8 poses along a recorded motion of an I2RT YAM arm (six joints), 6.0 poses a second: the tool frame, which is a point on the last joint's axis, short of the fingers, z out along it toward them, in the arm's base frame.
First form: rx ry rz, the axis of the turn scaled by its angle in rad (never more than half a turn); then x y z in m.
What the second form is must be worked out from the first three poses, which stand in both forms.
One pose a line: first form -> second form
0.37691, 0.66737, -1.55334, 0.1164, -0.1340, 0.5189 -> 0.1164, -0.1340, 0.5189, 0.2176, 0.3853, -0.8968, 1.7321
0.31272, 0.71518, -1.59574, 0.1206, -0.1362, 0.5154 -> 0.1206, -0.1362, 0.5154, 0.1760, 0.4026, -0.8983, 1.7764
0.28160, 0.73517, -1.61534, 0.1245, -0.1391, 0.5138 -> 0.1245, -0.1391, 0.5138, 0.1567, 0.4091, -0.8989, 1.7970
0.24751, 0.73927, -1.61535, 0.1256, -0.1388, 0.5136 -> 0.1256, -0.1388, 0.5136, 0.1380, 0.4122, -0.9006, 1.7936
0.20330, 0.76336, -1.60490, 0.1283, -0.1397, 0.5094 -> 0.1283, -0.1397, 0.5094, 0.1137, 0.4267, -0.8972, 1.7888
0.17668, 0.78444, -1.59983, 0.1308, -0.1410, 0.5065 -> 0.1308, -0.1410, 0.5065, 0.0987, 0.4381, -0.8935, 1.7905
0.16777, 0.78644, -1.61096, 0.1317, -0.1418, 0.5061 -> 0.1317, -0.1418, 0.5061, 0.0932, 0.4368, -0.8947, 1.8005
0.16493, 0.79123, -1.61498, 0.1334, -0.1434, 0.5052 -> 0.1334, -0.1434, 0.5052, 0.0913, 0.4381, -0.8943, 1.8059
